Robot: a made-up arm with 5 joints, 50 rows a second.
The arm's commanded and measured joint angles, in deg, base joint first. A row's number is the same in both.
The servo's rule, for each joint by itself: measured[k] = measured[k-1] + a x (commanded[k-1-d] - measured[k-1]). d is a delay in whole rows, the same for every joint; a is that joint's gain. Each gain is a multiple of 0.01, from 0.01 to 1. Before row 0 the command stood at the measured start. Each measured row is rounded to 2 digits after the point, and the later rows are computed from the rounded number. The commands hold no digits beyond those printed.
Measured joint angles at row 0:
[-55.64, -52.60, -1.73, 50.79, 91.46]
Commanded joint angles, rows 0 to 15:
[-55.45, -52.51, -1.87, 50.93, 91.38]
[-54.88, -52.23, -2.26, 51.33, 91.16]
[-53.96, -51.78, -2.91, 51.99, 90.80]
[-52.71, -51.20, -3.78, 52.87, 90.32]
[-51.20, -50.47, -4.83, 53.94, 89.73]
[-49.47, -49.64, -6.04, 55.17, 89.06]
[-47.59, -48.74, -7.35, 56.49, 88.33]
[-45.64, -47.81, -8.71, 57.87, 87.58]
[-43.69, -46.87, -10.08, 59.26, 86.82]
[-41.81, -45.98, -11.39, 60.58, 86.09]
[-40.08, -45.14, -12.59, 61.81, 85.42]
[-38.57, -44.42, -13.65, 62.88, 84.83]
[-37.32, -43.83, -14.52, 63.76, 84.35]
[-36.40, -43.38, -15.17, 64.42, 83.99]
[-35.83, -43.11, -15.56, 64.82, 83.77]
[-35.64, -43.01, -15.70, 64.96, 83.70]
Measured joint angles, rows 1 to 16:
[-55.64, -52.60, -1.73, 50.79, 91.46]
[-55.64, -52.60, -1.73, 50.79, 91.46]
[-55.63, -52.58, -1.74, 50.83, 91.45]
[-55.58, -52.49, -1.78, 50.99, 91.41]
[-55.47, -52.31, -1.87, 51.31, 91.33]
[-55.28, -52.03, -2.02, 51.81, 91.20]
[-54.99, -51.64, -2.24, 52.49, 91.01]
[-54.60, -51.14, -2.54, 53.35, 90.76]
[-54.11, -50.54, -2.92, 54.35, 90.44]
[-53.52, -49.86, -3.38, 55.48, 90.07]
[-52.83, -49.11, -3.92, 56.69, 89.65]
[-52.06, -48.33, -4.52, 57.93, 89.19]
[-51.22, -47.53, -5.17, 59.17, 88.70]
[-50.33, -46.75, -5.85, 60.36, 88.20]
[-49.42, -46.02, -6.54, 61.45, 87.70]
[-48.51, -45.36, -7.23, 62.40, 87.22]
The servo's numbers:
d 2
a 0.07 0.25 0.08 0.32 0.13

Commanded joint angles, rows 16 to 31:
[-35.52, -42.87, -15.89, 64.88, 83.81]
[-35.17, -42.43, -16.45, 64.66, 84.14]
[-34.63, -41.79, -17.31, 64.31, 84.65]
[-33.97, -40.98, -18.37, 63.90, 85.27]
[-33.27, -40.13, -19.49, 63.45, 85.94]
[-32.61, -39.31, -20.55, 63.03, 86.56]
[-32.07, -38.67, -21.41, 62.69, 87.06]
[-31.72, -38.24, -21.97, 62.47, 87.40]
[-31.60, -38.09, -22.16, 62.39, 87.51]
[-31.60, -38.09, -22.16, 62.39, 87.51]
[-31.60, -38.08, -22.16, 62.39, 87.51]
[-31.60, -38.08, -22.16, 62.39, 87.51]
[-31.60, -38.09, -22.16, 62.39, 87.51]
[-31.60, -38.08, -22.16, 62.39, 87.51]
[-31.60, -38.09, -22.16, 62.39, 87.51]
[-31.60, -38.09, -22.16, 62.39, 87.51]
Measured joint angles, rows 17 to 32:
[-47.62, -44.80, -7.90, 63.17, 86.77]
[-46.78, -44.35, -8.52, 63.74, 86.37]
[-45.99, -43.98, -9.11, 64.10, 86.04]
[-45.23, -43.59, -9.70, 64.28, 85.79]
[-44.49, -43.14, -10.31, 64.29, 85.64]
[-43.75, -42.60, -10.95, 64.17, 85.59]
[-43.02, -41.98, -11.63, 63.94, 85.64]
[-42.29, -41.31, -12.34, 63.65, 85.76]
[-41.57, -40.65, -13.07, 63.34, 85.93]
[-40.88, -40.05, -13.78, 63.06, 86.12]
[-40.23, -39.56, -14.45, 62.85, 86.30]
[-39.63, -39.19, -15.07, 62.70, 86.46]
[-39.07, -38.91, -15.64, 62.60, 86.60]
[-38.55, -38.70, -16.16, 62.53, 86.72]
[-38.06, -38.55, -16.64, 62.49, 86.82]
[-37.61, -38.43, -17.08, 62.46, 86.91]

